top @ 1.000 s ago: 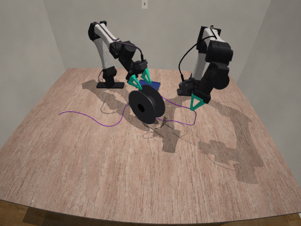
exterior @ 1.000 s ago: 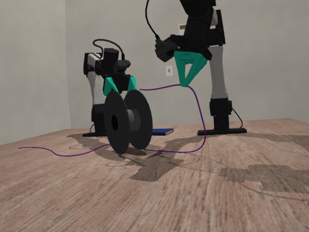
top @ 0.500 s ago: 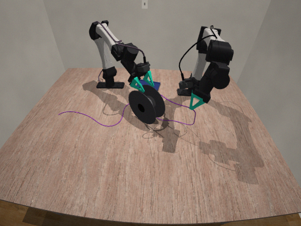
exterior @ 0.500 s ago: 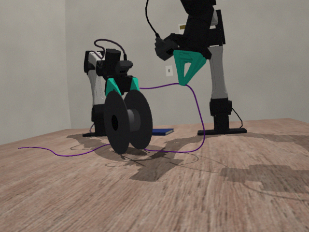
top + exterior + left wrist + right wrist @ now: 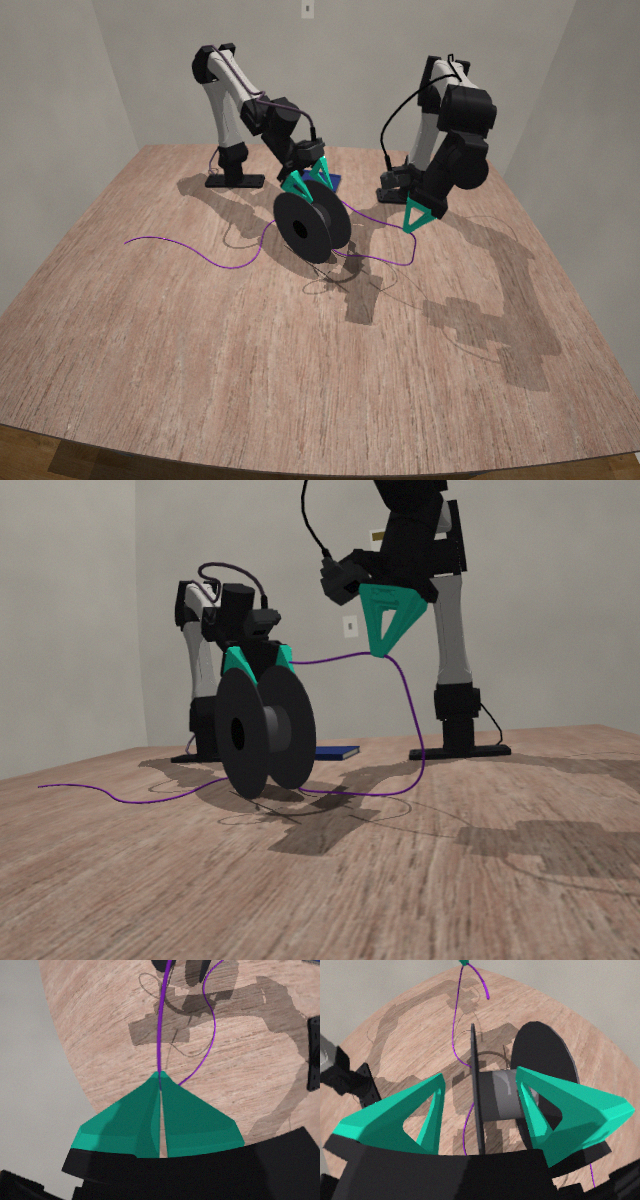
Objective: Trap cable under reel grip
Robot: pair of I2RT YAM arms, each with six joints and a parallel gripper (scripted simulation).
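Observation:
Right now my right hand is 7 cm above the black reel, 3 cm short of it and 2 cm to the left of it. From my right hand the other things lie so: blue book 29 cm behind, 16 cm below, 4 cm to the right.

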